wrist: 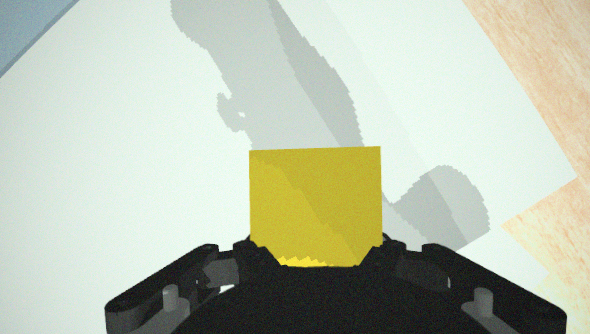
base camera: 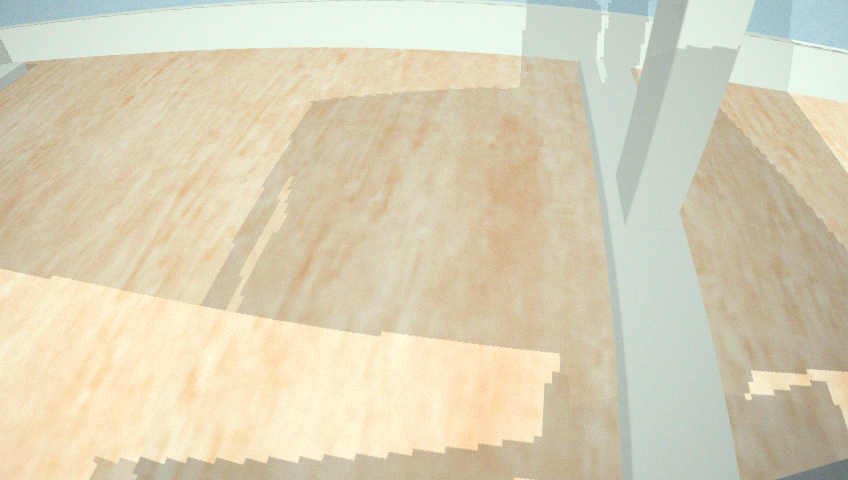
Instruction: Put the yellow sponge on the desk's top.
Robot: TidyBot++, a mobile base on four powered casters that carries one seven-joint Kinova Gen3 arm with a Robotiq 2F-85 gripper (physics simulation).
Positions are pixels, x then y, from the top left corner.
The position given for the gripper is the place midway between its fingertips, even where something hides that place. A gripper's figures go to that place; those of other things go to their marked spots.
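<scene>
The gripper (wrist: 316, 238) is at a distance of 17 cm from the lens, while a yellow sponge (wrist: 313, 206) is 12 cm from the lens.
</scene>
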